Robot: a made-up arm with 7 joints. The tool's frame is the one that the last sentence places.
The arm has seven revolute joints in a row. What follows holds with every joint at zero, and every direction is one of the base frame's. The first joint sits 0.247 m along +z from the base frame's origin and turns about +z. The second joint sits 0.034 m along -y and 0.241 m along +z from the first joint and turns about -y. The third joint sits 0.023 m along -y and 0.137 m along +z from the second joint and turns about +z. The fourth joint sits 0.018 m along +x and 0.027 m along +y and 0.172 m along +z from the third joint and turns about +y. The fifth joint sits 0.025 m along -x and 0.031 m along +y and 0.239 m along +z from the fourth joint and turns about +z. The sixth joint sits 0.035 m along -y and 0.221 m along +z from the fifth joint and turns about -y. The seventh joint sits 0.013 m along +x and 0.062 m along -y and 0.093 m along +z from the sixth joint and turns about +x. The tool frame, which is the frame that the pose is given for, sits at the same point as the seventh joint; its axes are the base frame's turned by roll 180, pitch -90 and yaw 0 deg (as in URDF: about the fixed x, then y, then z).
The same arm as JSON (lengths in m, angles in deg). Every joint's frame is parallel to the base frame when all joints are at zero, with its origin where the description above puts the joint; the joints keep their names.
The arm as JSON. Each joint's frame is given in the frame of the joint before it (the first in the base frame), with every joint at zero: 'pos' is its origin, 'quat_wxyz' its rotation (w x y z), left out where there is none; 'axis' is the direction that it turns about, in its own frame. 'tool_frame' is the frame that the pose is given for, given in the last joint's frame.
{"length_unit": "m", "angle_unit": "deg", "joints": [{"joint": "joint 1", "pos": [0.0, 0.0, 0.247], "axis": "+z"}, {"joint": "joint 2", "pos": [0.0, -0.034, 0.241], "axis": "-y"}, {"joint": "joint 3", "pos": [0.0, -0.023, 0.137], "axis": "+z"}, {"joint": "joint 4", "pos": [0.018, 0.027, 0.172], "axis": "+y"}, {"joint": "joint 5", "pos": [-0.025, 0.031, 0.239], "axis": "+z"}, {"joint": "joint 6", "pos": [0.0, -0.035, 0.221], "axis": "-y"}, {"joint": "joint 7", "pos": [0.013, -0.062, 0.093], "axis": "+x"}], "tool_frame": {"pos": [0.0, 0.0, 0.0], "quat_wxyz": [0.0, 0.707107, 0.0, 0.707107]}}
